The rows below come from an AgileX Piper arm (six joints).
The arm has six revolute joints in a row. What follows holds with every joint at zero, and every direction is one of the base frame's.
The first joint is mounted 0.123 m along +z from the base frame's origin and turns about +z.
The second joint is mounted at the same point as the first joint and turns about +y.
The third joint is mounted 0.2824 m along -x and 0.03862 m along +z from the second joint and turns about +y.
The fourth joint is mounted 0.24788 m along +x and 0.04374 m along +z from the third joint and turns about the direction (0.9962, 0, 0.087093).
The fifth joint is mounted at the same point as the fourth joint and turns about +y.
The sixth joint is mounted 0.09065 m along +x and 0.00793 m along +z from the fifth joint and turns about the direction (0.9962, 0, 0.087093).
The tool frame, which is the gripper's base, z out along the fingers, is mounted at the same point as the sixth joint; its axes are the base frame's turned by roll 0, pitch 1.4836 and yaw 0 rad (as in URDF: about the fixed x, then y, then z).
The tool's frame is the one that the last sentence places.
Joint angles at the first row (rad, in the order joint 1, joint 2, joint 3, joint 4, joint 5, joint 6):
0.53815, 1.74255, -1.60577, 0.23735, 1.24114, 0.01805
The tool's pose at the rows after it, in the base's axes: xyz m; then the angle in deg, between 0 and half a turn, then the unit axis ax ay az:
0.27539 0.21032 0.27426 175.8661 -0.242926 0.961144 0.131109
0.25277 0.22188 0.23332 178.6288 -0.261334 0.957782 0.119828
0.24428 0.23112 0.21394 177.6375 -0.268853 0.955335 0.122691
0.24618 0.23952 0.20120 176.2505 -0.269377 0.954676 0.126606
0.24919 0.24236 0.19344 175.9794 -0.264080 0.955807 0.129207
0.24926 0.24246 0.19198 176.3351 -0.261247 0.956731 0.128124
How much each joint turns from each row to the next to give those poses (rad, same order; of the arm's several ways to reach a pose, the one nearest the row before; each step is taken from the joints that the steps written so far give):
0.05631, -0.01446, 0.18771, 0.00099, -0.04339, 0.01082
0.06905, 0.00843, 0.15245, 0.00197, -0.11528, -0.00013
0.03886, 0.01513, 0.06163, 0.00794, -0.09941, 0.00000
0.01665, 0.03276, 0.01019, 0.00565, -0.07042, 0.00000
0.00003, 0.02261, 0.00200, 0.00865, -0.03107, 0.00000
0.00000, 0.00412, 0.00002, 0.00000, 0.00186, 0.00579

